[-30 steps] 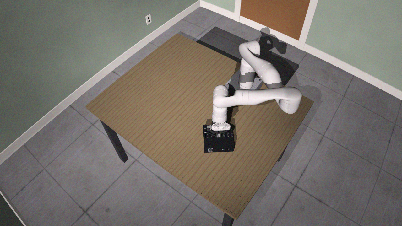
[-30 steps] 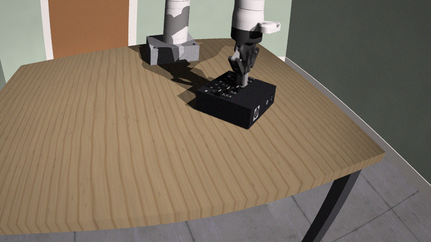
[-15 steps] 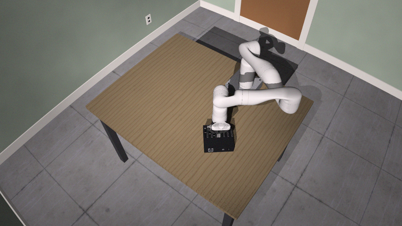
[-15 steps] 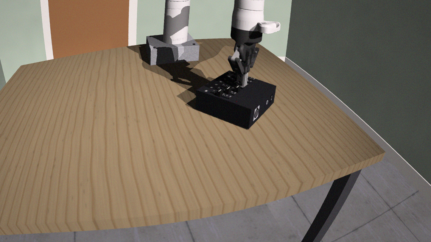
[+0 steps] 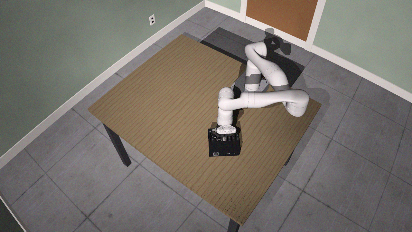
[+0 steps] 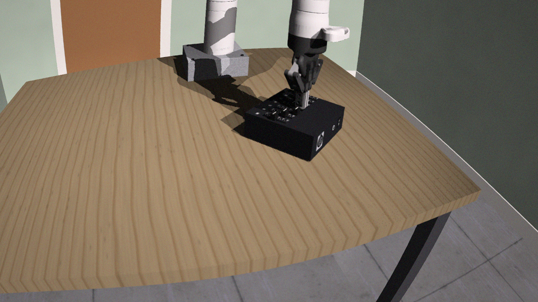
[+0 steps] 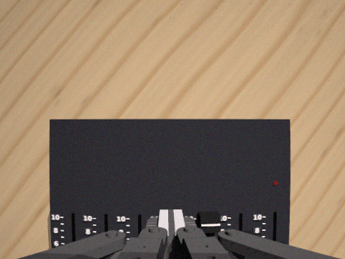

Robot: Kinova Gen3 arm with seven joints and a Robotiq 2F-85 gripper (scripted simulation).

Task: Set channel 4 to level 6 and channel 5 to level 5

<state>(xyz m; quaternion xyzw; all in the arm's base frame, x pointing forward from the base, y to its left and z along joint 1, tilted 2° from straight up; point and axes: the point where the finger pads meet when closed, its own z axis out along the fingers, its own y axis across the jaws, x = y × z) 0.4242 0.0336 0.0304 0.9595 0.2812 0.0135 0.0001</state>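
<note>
The channel 4 fader cap lies 10 mm to the right of my hand, 10 mm below it and 10 mm behind it. Also, from my hand: channel 5 fader cap (20 mm to the right, 10 mm below, 10 mm ahead).
</note>
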